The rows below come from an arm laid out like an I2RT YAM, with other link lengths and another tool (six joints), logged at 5 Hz.
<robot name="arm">
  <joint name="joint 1" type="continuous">
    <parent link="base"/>
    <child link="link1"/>
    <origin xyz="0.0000 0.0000 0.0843" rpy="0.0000 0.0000 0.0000"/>
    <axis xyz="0 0 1"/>
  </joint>
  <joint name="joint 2" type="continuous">
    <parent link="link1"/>
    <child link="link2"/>
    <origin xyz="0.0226 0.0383 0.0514" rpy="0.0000 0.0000 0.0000"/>
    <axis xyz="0 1 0"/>
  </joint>
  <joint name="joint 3" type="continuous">
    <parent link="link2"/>
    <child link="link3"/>
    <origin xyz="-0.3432 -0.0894 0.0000" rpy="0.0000 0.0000 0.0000"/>
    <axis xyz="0 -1 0"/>
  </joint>
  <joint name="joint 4" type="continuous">
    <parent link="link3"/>
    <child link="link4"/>
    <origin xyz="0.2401 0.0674 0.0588" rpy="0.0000 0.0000 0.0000"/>
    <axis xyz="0 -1 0"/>
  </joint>
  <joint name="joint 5" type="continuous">
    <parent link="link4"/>
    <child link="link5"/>
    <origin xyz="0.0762 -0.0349 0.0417" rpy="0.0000 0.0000 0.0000"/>
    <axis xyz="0 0 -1"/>
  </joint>
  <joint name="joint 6" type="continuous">
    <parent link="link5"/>
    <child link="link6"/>
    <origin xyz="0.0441 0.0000 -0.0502" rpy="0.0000 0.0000 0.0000"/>
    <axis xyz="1 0 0"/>
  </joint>
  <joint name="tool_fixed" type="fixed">
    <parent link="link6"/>
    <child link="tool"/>
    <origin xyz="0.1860 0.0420 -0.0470" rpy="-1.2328 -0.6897 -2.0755"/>
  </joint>
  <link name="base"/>
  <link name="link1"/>
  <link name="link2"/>
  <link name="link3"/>
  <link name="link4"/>
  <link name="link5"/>
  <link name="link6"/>
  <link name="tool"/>
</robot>
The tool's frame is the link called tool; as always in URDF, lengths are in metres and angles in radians. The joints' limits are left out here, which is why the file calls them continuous.
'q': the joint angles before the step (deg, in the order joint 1, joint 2, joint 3, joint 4, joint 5, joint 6). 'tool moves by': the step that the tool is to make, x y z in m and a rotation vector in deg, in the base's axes. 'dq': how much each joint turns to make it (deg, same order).
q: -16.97, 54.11, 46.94, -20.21, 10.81, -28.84
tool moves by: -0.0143, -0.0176, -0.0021, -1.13, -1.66, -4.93
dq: -2.01, -2.36, -2.79, 2.18, 2.86, 0.82
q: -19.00, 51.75, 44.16, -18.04, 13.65, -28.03
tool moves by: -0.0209, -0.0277, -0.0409, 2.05, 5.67, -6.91
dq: -5.58, 3.76, -3.17, 0.79, 1.27, 0.48
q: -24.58, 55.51, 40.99, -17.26, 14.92, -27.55
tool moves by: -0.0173, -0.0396, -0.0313, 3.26, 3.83, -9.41
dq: -8.11, 7.11, -0.78, 2.55, 0.49, 1.64
